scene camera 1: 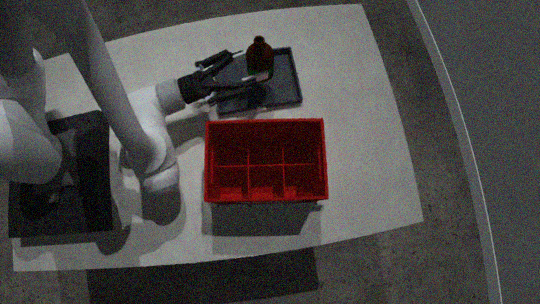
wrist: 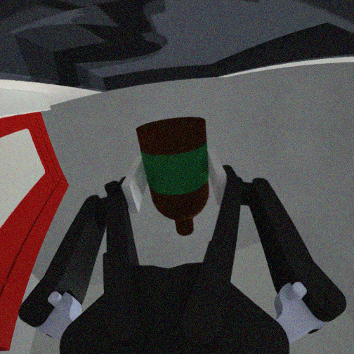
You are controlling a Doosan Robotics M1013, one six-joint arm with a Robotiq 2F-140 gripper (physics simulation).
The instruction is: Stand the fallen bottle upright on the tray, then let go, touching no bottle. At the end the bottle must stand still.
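Places are measured from the arm's base along level axes (x left, y back, z up), in metres.
Pixels of known places: arm's base at its link origin: (scene camera 1: 55, 162).
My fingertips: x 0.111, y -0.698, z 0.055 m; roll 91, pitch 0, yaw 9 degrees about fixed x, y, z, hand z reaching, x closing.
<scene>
Ahead of a thing's pixels: the offset from my fingertips to its middle. "*": to the spot under its first point. Level surfaces: height alone.
A brown bottle @[dx -0.001, dy +0.005, dz +0.029 m] (scene camera 1: 259, 55) (wrist: 175, 170) with a green label is held about upright, neck up, over the back part of the dark tray @[* dx -0.030, dy -0.079, dz -0.120 m] (scene camera 1: 290, 85) (wrist: 200, 45). My gripper (scene camera 1: 256, 66) (wrist: 175, 162) is shut on the bottle, with a light finger pad on each side of its label. The arm reaches in from the left in scene camera 1, with the gripper about level. The bottle's base is hidden behind the near finger in scene camera 1. It looks raised above the tray, and a dark shadow falls on the tray in front of it.
A red crate @[* dx -0.306, dy -0.077, dz +0.050 m] (scene camera 1: 325, 160) (wrist: 30, 215) with dividers stands in front of the tray, a narrow strip of table apart. It shows at the left in the wrist view. The pale table @[dz -0.125 m] (scene camera 1: 365, 150) extends right of both. The arm's dark base block (scene camera 1: 97, 175) is at the left.
</scene>
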